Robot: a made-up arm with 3 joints. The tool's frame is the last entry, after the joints. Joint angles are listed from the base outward.
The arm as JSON. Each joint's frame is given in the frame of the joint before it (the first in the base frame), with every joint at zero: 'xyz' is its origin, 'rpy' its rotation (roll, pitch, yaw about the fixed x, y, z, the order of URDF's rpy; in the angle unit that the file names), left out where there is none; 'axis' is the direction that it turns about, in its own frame. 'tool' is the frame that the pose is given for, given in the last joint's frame.
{
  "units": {
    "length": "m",
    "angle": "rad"
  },
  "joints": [
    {
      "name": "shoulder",
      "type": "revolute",
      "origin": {
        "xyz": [
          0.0,
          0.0,
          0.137
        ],
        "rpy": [
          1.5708,
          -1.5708,
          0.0
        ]
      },
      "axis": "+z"
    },
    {
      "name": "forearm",
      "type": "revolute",
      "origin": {
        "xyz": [
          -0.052,
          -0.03,
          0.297
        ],
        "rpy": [
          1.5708,
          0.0,
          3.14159
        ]
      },
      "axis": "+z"
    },
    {
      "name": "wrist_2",
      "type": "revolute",
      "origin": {
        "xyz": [
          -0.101,
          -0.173,
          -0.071
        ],
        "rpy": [
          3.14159,
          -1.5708,
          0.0
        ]
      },
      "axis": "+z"
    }
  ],
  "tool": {
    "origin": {
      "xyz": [
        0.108,
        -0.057,
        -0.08
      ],
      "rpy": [
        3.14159,
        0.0,
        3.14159
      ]
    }
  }
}
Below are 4 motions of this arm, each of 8 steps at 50 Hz.
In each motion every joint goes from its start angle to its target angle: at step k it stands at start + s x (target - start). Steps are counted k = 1, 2, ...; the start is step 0. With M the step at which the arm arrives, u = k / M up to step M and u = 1 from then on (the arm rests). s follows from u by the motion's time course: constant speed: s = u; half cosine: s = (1 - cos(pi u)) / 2; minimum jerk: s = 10 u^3 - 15 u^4 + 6 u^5.
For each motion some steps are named. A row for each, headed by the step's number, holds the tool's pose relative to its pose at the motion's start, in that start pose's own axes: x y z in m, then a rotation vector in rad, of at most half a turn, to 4 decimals.
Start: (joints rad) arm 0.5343 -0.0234 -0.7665
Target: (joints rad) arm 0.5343 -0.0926 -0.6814
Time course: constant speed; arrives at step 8
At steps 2, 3, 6, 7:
2: -0.0034 0.0000 0.0010 0.0126 -0.0119 -0.0213
3: -0.0050 0.0001 0.0015 0.0190 -0.0177 -0.0319
6: -0.0100 0.0002 0.0029 0.0385 -0.0348 -0.0638
7: -0.0116 0.0002 0.0033 0.0452 -0.0404 -0.0744

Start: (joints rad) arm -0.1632 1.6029 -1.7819
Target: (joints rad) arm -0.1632 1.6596 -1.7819
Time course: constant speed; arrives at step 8
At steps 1, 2, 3, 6, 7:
1: 0.0013 -0.0003 -0.0006 0.0015 0.0069 0.0000
2: 0.0025 -0.0005 -0.0011 0.0030 0.0139 0.0000
3: 0.0037 -0.0008 -0.0017 0.0045 0.0208 0.0000
6: 0.0075 -0.0016 -0.0035 0.0089 0.0416 0.0000
7: 0.0087 -0.0019 -0.0042 0.0104 0.0485 0.0000

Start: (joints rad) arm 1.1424 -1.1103 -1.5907
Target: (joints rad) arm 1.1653 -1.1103 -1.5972
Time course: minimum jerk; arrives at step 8
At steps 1, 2, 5, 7, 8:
1: 0.0001 0.0000 0.0000 -0.0002 0.0000 0.0004
2: 0.0004 0.0001 0.0002 -0.0011 0.0000 0.0028
5: 0.0027 0.0009 0.0012 -0.0074 0.0002 0.0196
7: 0.0036 0.0013 0.0016 -0.0100 0.0002 0.0266
8: 0.0037 0.0013 0.0016 -0.0102 0.0002 0.0270

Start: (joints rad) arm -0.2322 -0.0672 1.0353
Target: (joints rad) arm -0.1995 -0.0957 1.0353
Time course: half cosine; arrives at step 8
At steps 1, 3, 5, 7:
1: 0.0001 -0.0003 0.0003 0.0016 0.0003 0.0001
3: 0.0006 -0.0021 0.0020 0.0131 0.0024 0.0007
5: 0.0014 -0.0047 0.0045 0.0294 0.0054 0.0017
7: 0.0019 -0.0067 0.0063 0.0410 0.0076 0.0025

